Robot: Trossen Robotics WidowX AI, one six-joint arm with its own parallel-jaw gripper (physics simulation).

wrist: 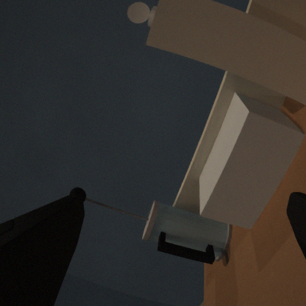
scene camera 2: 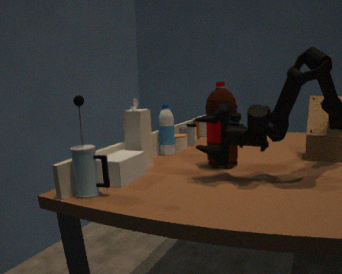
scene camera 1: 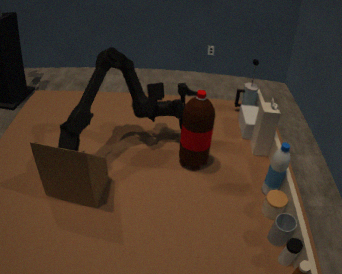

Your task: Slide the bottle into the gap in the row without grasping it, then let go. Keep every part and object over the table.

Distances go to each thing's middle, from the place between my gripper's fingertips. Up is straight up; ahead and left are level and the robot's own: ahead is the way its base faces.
Now: hand 1 cm past the large dark brown bottle (scene camera 1: 198,118), 18 cm to the left of it and 1 cm below it. Round my hand: water bottle (scene camera 1: 281,158): 30 cm ahead, 27 cm to the right, 4 cm below; then low white box (scene camera 2: 124,166): 22 cm ahead, 10 cm to the left, 10 cm below.
